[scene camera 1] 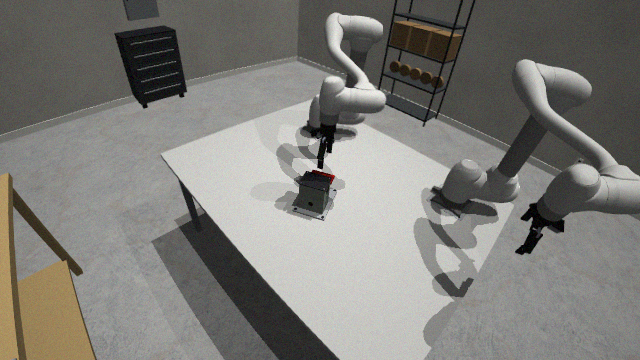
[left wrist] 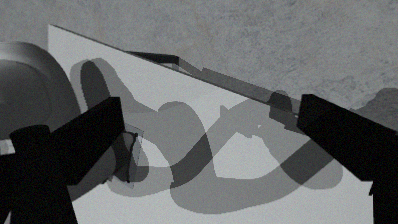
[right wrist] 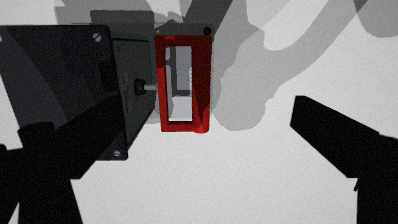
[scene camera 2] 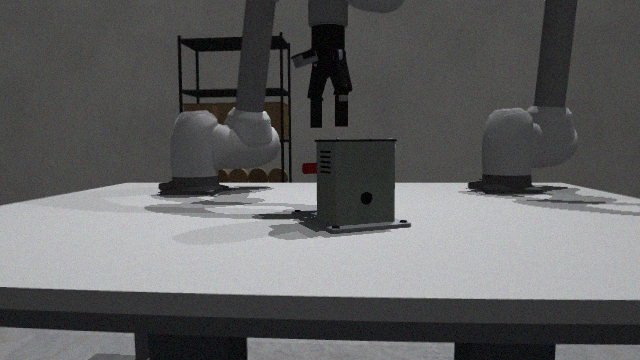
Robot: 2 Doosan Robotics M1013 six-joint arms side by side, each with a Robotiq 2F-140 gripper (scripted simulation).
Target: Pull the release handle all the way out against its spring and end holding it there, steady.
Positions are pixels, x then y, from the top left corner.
Labels:
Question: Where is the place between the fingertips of my left gripper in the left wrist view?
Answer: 210,111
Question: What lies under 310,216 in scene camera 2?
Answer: A base plate.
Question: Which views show my left gripper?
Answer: Scene camera 1 and the left wrist view only.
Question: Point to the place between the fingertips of my right gripper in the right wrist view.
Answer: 208,111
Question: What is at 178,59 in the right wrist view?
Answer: A base plate.

